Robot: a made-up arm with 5 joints. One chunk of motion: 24 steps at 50 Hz.
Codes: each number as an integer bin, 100 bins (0 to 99) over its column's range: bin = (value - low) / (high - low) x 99, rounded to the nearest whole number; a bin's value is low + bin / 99 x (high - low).
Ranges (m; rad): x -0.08..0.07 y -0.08..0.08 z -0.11..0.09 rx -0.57..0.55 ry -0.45..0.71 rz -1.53..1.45
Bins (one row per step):
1: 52 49 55 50 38 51
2: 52 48 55 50 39 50
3: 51 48 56 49 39 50
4: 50 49 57 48 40 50
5: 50 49 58 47 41 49
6: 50 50 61 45 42 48
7: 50 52 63 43 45 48
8: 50 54 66 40 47 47
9: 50 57 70 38 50 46
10: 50 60 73 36 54 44
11: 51 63 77 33 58 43
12: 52 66 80 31 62 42
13: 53 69 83 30 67 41
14: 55 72 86 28 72 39
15: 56 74 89 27 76 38
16: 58 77 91 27 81 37
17: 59 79 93 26 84 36
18: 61 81 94 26 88 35
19: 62 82 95 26 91 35
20: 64 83 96 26 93 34
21: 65 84 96 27 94 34
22: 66 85 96 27 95 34
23: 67 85 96 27 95 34
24: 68 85 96 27 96 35
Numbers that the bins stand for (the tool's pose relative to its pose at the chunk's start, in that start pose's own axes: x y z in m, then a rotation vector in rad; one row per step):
1: -0.0012 -0.0008 0.0011 -0.0043 -0.0047 0.0052
2: -0.0012 -0.0024 0.0011 -0.0043 0.0070 -0.0249
3: -0.0027 -0.0024 0.0031 -0.0157 0.0070 -0.0249
4: -0.0042 -0.0008 0.0052 -0.0270 0.0187 -0.0249
5: -0.0042 -0.0008 0.0072 -0.0383 0.0304 -0.0551
6: -0.0042 0.0008 0.0132 -0.0609 0.0421 -0.0852
7: -0.0042 0.0040 0.0173 -0.0835 0.0773 -0.0852
8: -0.0042 0.0073 0.0233 -0.1175 0.1007 -0.1153
9: -0.0042 0.0121 0.0314 -0.1401 0.1359 -0.1454
10: -0.0042 0.0170 0.0375 -0.1627 0.1827 -0.2056
11: -0.0027 0.0218 0.0456 -0.1967 0.2296 -0.2357
12: -0.0012 0.0267 0.0516 -0.2193 0.2765 -0.2658
13: 0.0003 0.0315 0.0577 -0.2306 0.3351 -0.2959
14: 0.0033 0.0364 0.0637 -0.2532 0.3936 -0.3561
15: 0.0048 0.0396 0.0698 -0.2645 0.4405 -0.3862
16: 0.0079 0.0444 0.0738 -0.2645 0.4991 -0.4163
17: 0.0094 0.0477 0.0779 -0.2759 0.5342 -0.4464
18: 0.0124 0.0509 0.0799 -0.2759 0.5811 -0.4765
19: 0.0139 0.0525 0.0819 -0.2759 0.6163 -0.4765
20: 0.0170 0.0541 0.0839 -0.2759 0.6397 -0.5066
21: 0.0185 0.0558 0.0839 -0.2645 0.6514 -0.5066
22: 0.0200 0.0574 0.0839 -0.2645 0.6631 -0.5066
23: 0.0215 0.0574 0.0839 -0.2645 0.6631 -0.5066
24: 0.0230 0.0574 0.0839 -0.2645 0.6748 -0.4765

